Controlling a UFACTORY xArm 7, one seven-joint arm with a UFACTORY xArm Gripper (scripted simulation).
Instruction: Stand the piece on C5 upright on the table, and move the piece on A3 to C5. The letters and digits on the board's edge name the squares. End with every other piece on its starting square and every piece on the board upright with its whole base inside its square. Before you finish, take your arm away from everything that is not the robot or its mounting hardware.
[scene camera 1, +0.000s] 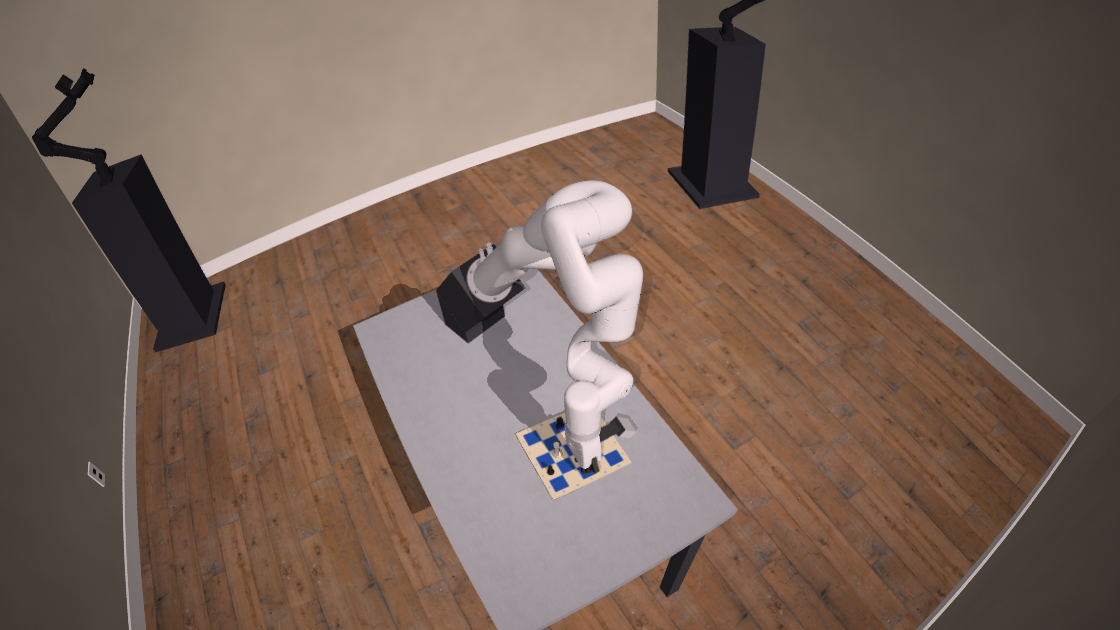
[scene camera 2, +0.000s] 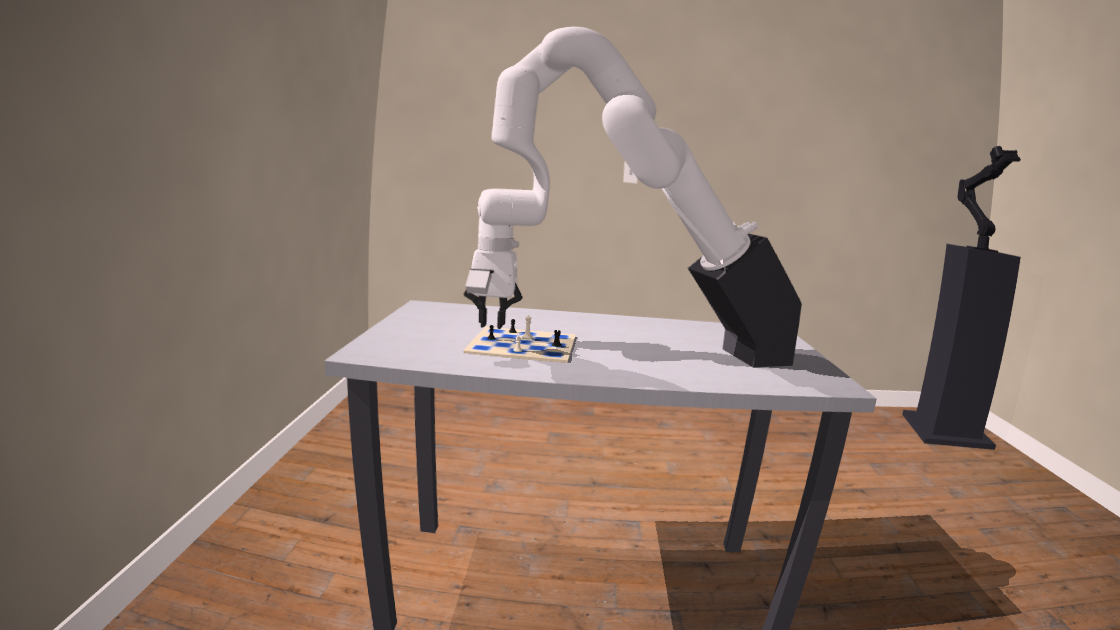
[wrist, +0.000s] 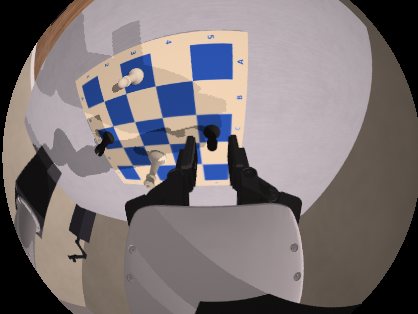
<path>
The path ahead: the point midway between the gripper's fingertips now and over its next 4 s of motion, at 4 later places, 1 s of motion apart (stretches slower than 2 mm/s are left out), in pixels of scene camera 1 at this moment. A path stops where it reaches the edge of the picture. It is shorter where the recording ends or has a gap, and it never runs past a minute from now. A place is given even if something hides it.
My gripper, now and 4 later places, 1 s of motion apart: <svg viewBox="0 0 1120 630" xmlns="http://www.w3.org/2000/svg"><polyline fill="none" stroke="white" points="584,465 584,467 581,449 512,438 515,450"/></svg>
</path>
